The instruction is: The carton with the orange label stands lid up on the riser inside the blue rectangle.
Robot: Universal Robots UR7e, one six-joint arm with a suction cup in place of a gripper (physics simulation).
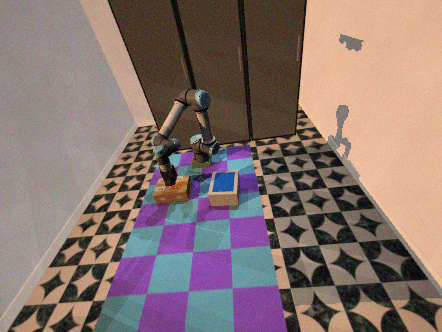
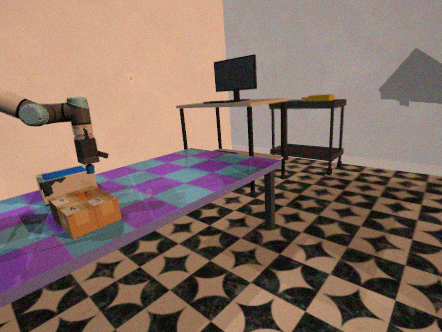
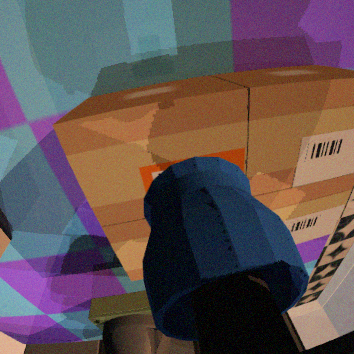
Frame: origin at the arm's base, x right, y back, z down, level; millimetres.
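Seen in the pictures: hand at its tool point: [image 1: 173,183] [image 2: 90,172] [image 3: 198,206]; arm's base at its link origin: [image 1: 201,157] [image 3: 137,327].
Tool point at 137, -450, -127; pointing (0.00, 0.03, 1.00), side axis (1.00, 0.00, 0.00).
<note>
Offsets run from my tool point to a thing's top centre, as dx, dy, dz. "*": to the spot under its first point. Level surfaces: height alone.
Several brown cartons @[* +37, -8, +80] [image 1: 171,192] @[+121, +119, +81] [image 2: 85,212] stand packed together on the checkered table top @[dz +174] [image 1: 199,264] [image 2: 185,186]. The carton with the orange label @[-10, +29, +81] [image 1: 177,186] [image 2: 84,193] [image 3: 116,165] is in the back row, lid up. My suction cup [image 1: 171,183] [image 2: 90,168] [image 3: 211,225] hangs straight over that label, a short gap above the lid, touching nothing. The riser @[-362, +27, +54] [image 1: 223,199] [image 2: 63,182] stands beside the cartons, with the blue rectangle @[-362, +27, +54] [image 1: 223,181] [image 2: 60,173] on its top bare.
The arm's base [image 1: 200,161] stands behind the cartons and riser. Dark cabinets [image 1: 214,64] fill the back wall. Off the table's far end stand a desk with a monitor [image 2: 235,74] and a dark cart [image 2: 306,103] bearing a yellow object [image 2: 318,97].
</note>
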